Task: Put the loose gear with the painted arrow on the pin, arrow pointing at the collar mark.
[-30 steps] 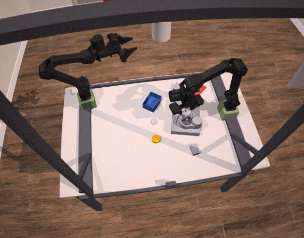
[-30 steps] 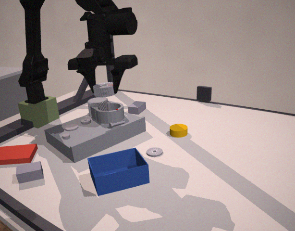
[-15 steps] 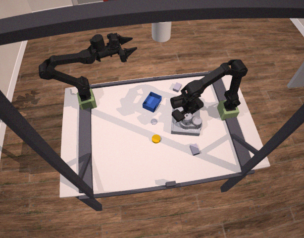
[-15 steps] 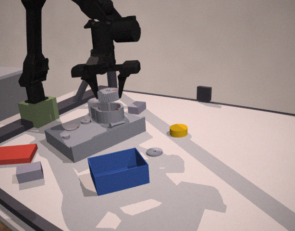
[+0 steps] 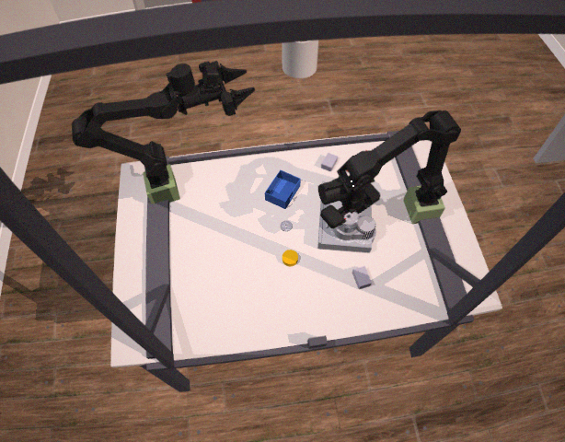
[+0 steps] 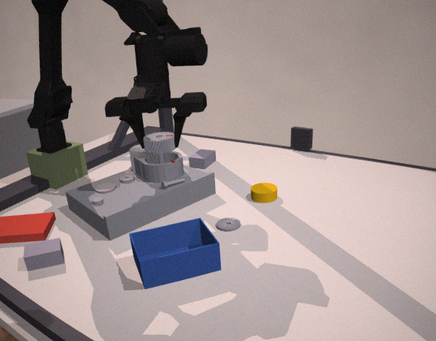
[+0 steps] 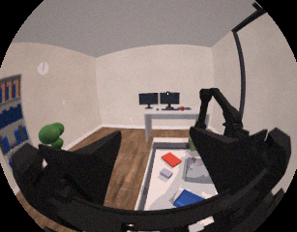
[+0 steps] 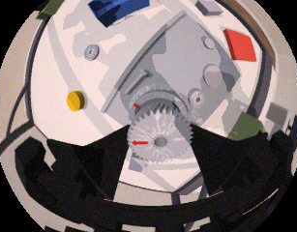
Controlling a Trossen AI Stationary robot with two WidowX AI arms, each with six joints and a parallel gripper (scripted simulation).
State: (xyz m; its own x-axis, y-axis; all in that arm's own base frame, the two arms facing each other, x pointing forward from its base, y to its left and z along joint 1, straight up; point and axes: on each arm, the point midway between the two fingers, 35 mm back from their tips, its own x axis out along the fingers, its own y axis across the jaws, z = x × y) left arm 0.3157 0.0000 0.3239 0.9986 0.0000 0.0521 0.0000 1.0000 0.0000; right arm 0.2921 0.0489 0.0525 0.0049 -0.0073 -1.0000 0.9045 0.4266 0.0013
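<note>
Right now my right hand is 2 cm above the gear. Round my right hand: yellow disc: 11 cm behind, 17 cm to the left, 12 cm below; blue bin: 15 cm ahead, 21 cm to the left, 12 cm below; red slab: 29 cm ahead, 8 cm to the right, 12 cm below.
</note>
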